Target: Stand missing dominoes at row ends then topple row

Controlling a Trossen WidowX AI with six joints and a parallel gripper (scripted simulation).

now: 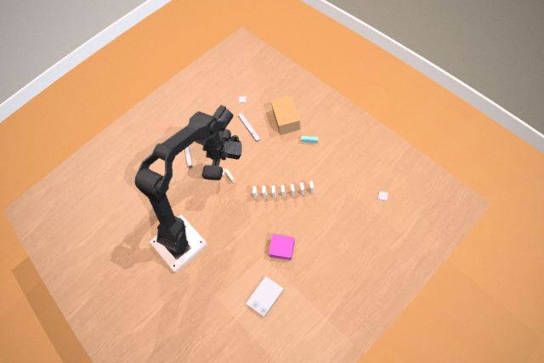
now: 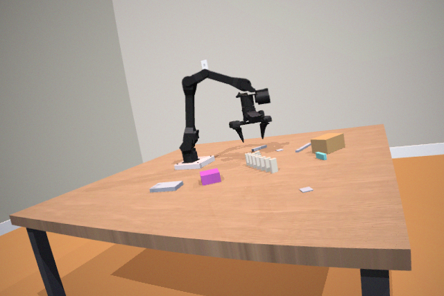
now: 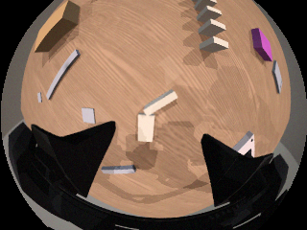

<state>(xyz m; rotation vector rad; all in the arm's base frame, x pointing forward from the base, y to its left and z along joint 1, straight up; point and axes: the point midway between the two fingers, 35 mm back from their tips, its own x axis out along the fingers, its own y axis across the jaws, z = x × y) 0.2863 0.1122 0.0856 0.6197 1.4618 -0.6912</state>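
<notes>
The short grey bar lies 6 cm behind my gripper tip, 17 cm to the left of it and 7 cm below it. The rest, counted from my gripper tip: orange box (32 cm ahead, 4 cm to the left, 5 cm below); teal block (32 cm ahead, 10 cm to the right, 7 cm below); long grey bar (19 cm ahead, 11 cm to the left, 7 cm below).
</notes>
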